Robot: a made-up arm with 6 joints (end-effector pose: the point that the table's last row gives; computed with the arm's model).
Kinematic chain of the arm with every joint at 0, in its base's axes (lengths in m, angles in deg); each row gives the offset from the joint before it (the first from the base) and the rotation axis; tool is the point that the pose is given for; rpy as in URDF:
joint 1: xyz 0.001 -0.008 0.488 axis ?
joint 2: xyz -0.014 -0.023 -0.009 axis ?
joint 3: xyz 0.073 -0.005 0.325 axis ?
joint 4: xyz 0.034 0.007 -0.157 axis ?
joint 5: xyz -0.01 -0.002 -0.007 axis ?
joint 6: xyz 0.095 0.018 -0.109 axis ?
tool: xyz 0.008 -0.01 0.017 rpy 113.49 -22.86 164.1
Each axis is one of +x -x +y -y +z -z.
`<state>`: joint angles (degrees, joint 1 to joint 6).
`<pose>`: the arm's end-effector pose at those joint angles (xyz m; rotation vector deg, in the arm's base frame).
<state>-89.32 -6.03 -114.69 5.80 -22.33 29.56</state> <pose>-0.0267 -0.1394 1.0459 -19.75 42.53 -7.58</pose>
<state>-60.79 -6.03 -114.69 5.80 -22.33 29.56</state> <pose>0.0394 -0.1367 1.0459 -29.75 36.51 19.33</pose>
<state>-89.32 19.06 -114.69 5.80 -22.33 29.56</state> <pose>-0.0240 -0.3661 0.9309 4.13 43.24 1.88</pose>
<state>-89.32 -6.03 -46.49 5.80 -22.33 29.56</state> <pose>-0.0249 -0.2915 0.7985 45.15 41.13 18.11</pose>
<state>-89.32 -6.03 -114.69 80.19 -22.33 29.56</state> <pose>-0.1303 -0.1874 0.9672 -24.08 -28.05 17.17</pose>
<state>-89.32 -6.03 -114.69 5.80 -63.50 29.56</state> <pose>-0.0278 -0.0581 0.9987 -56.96 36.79 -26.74</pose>
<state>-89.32 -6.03 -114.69 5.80 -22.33 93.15</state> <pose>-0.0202 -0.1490 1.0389 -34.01 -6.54 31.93</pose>
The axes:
joint 1: +z
joint 2: +y
joint 3: +y
joint 4: -z
joint 5: +y
joint 6: -z

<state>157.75 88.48 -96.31 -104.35 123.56 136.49</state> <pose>-0.2988 0.2804 0.2414 -108.62 27.66 81.56</pose>
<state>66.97 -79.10 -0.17 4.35 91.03 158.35</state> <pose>-0.0426 -0.0873 0.5000 107.54 67.10 53.49</pose>
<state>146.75 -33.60 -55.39 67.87 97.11 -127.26</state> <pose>-0.1490 -0.0230 0.8033 74.53 96.45 -0.02</pose>
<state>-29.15 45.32 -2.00 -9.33 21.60 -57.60</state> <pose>0.1198 -0.0682 0.3857 -16.58 -59.76 -83.75</pose>
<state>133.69 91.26 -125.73 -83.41 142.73 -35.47</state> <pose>-0.1533 0.3992 0.2728 -56.58 109.35 -125.36</pose>
